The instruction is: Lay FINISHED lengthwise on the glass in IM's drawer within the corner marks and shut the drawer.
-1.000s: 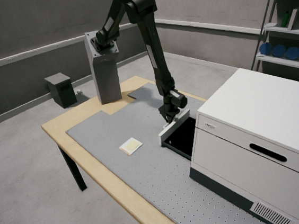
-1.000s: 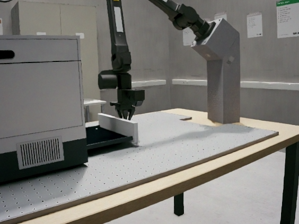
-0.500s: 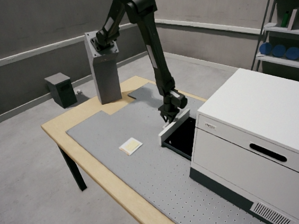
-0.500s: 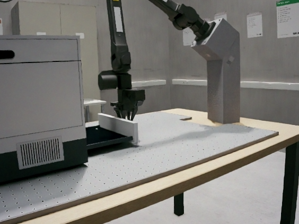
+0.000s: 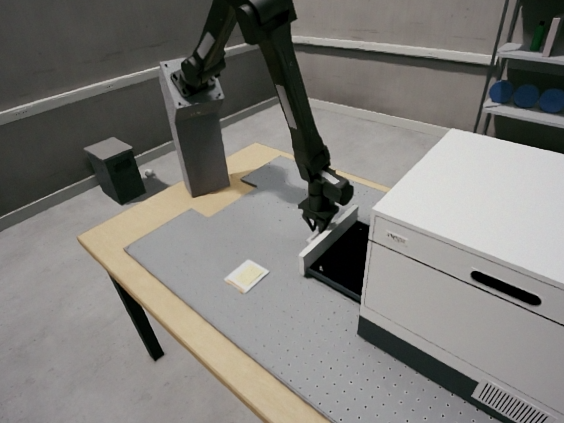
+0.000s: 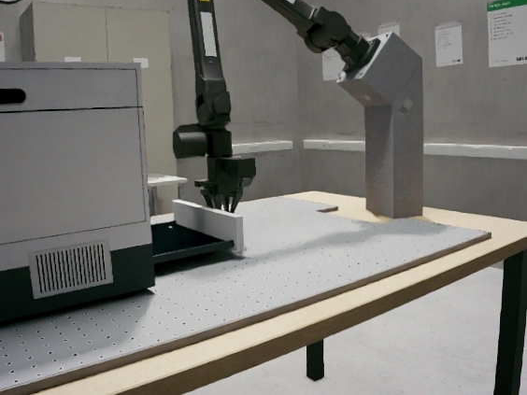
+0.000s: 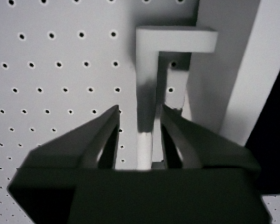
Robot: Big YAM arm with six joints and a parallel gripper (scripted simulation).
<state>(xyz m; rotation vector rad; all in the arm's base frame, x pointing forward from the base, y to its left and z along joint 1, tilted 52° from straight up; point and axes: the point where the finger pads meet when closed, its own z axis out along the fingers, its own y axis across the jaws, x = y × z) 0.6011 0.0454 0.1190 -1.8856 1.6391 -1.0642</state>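
The cassette is 7 cm behind my hand, 24 cm to the right of it and 5 cm below it. Round my hand: drawer (16 cm ahead, 1 cm below).
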